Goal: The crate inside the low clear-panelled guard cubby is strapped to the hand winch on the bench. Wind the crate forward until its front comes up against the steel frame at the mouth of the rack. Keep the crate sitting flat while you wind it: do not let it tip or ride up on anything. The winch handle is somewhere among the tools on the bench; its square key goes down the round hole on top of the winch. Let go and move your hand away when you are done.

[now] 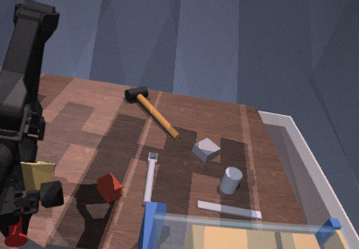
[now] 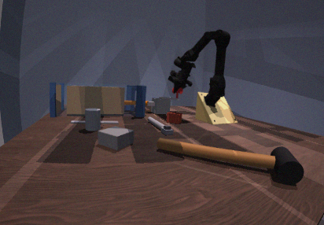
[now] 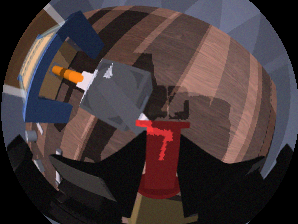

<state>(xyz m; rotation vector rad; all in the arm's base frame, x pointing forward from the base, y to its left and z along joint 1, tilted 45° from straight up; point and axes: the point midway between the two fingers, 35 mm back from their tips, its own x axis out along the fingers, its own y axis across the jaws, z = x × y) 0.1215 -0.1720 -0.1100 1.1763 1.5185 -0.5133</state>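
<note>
The winch handle lies 30 mm below my gripper tip and 30 mm ahead of it. Also, from my gripper tip: flat grey bar: 470 mm ahead, 290 mm to the left, 130 mm below; grey winch: 100 mm below, 80 mm ahead, 20 mm to the right; red grip: 10 mm to the left, 10 mm behind.
</note>
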